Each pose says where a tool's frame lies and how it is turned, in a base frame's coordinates. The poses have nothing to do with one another.
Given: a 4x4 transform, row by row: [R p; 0 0 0 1], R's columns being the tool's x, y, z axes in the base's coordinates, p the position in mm. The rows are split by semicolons.
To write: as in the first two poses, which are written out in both.
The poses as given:
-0.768 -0.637 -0.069 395; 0.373 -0.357 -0.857 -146; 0.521 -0.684 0.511 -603; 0 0 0 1
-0.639 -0.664 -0.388 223; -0.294 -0.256 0.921 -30; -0.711 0.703 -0.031 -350; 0 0 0 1
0.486 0.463 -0.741 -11; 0.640 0.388 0.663 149; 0.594 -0.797 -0.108 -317; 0 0 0 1
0.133 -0.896 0.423 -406; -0.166 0.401 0.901 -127; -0.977 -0.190 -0.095 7; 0 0 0 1
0.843 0.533 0.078 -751; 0.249 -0.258 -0.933 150; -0.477 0.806 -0.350 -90; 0 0 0 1
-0.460 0.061 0.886 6; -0.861 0.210 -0.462 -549; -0.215 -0.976 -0.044 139; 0 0 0 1
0.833 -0.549 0.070 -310; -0.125 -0.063 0.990 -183; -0.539 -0.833 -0.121 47; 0 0 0 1
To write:
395 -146 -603 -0.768 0.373 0.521 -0.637 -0.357 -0.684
223 -30 -350 -0.639 -0.294 -0.711 -0.664 -0.256 0.703
-11 149 -317 0.486 0.640 0.594 0.463 0.388 -0.797
-406 -127 7 0.133 -0.166 -0.977 -0.896 0.401 -0.190
-751 150 -90 0.843 0.249 -0.477 0.533 -0.258 0.806
6 -549 139 -0.460 -0.861 -0.215 0.061 0.210 -0.976
-310 -183 47 0.833 -0.125 -0.539 -0.549 -0.063 -0.833

